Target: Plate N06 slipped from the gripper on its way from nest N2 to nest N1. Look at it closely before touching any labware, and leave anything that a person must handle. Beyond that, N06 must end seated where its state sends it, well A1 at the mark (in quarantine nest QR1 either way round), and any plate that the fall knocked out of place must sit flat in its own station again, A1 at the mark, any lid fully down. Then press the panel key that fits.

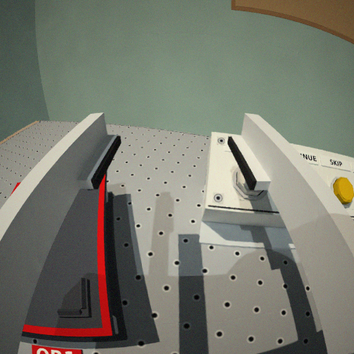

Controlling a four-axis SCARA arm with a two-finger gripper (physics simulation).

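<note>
My gripper [173, 125] is shut, with nothing between its fingers; a gap still shows between the two black pads. Its right finger hangs over the key panel [215, 176] and covers part of it. A white key [240, 184] shows partly behind that fingertip. The yellow key [343, 190] is at the right edge, near the label SKIP; the end of the label CONTINUE shows beside it, and the green key is hidden. Quarantine nest QR1 [102, 250], dark with a red border, lies at the lower left, partly behind the left finger. Plate N06 does not show.
The perforated deck [166, 270] runs between the nest and the panel, with dark shadows across it. A small red edge [17, 188] shows at the far left. A green wall [150, 60] stands behind, with a brown shape [300, 12] at the upper right.
</note>
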